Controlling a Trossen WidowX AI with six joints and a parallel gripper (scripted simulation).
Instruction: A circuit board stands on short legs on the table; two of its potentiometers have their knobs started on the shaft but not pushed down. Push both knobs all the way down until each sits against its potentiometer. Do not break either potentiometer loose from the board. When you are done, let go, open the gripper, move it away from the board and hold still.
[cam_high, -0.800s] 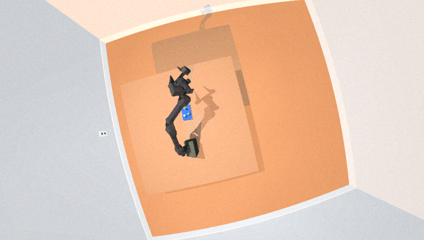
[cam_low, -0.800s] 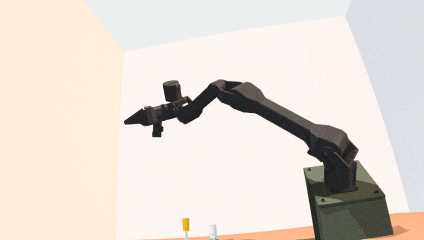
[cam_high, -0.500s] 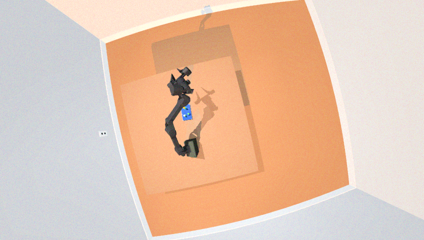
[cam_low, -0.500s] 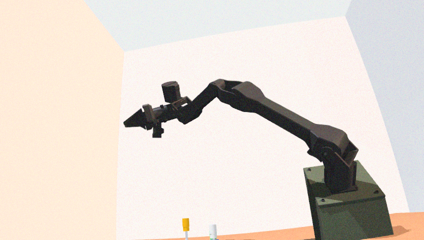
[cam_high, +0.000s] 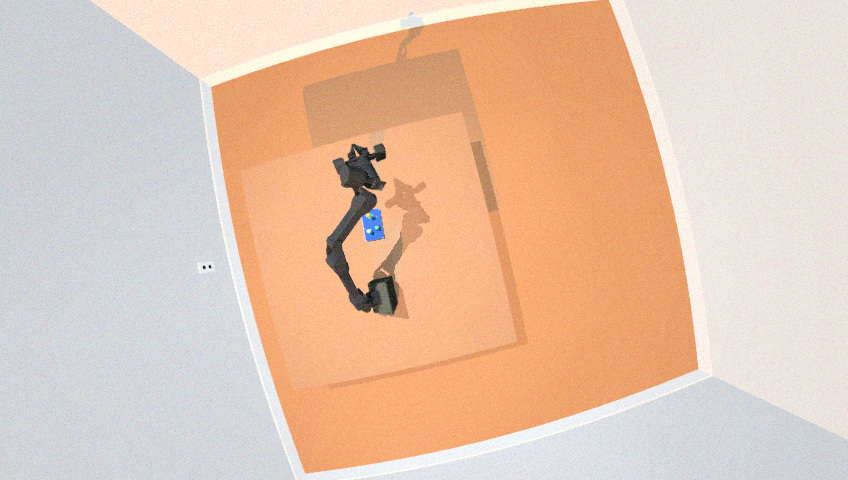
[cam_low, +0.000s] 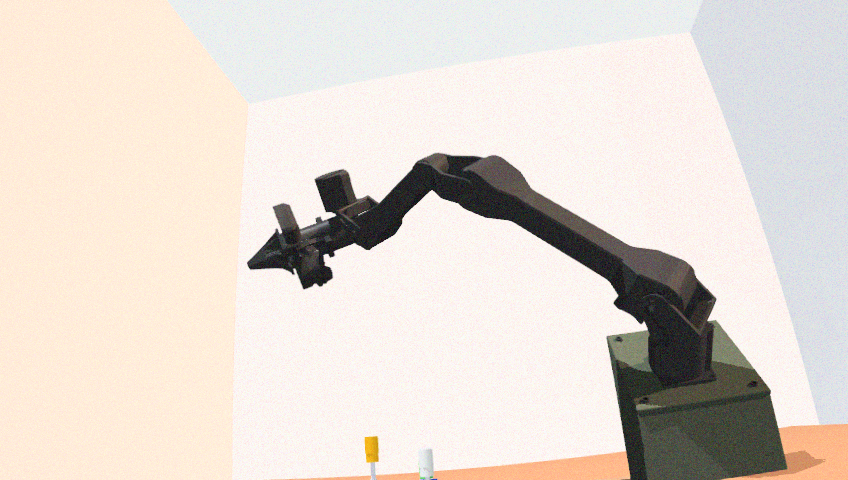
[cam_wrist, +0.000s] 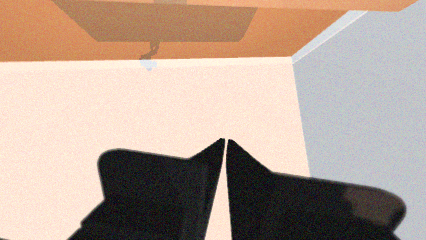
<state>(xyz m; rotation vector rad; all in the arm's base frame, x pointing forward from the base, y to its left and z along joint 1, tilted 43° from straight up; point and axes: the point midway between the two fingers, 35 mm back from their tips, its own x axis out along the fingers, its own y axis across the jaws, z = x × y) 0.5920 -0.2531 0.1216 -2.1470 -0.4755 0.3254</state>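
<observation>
The grey knob is 32 cm below my gripper tip, 30 cm behind it and 8 cm to the left of it.
</observation>
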